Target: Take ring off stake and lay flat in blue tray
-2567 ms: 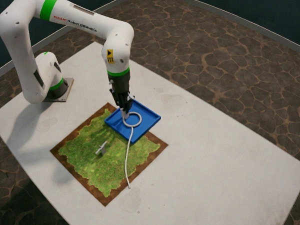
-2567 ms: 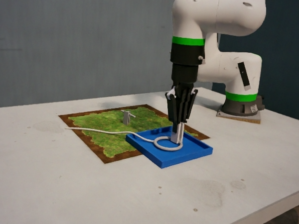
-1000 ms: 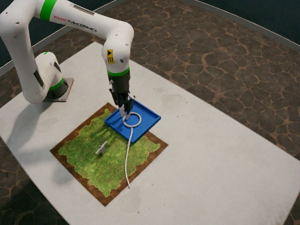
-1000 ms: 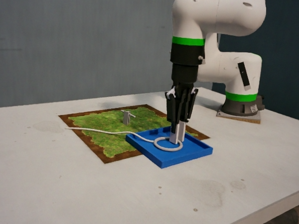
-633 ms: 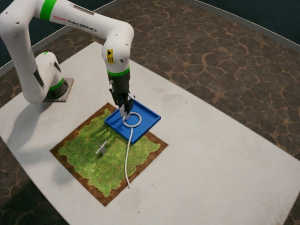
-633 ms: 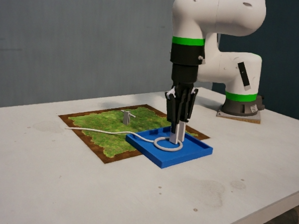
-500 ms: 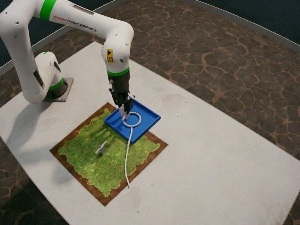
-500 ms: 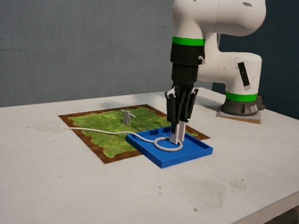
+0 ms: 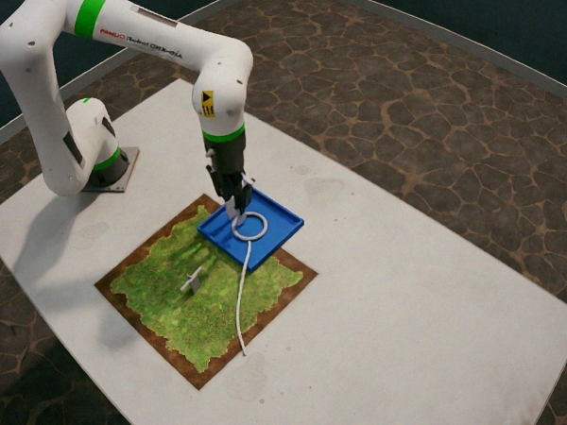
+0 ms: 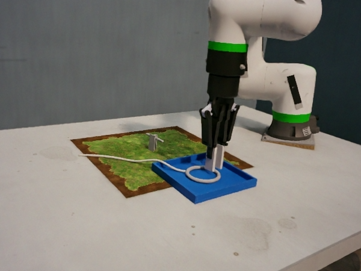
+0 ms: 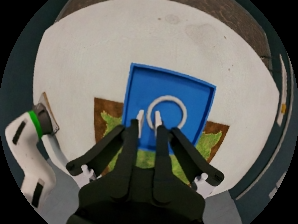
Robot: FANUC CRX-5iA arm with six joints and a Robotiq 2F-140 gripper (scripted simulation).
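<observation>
My hand is 4 cm short of the blue tray and 4 cm above it. The rest, counted from my hand: square green grass mat 19 cm to the right, 6 cm below, 5 cm ahead; then grey stake 21 cm to the right, 5 cm ahead, 2 cm below.
</observation>
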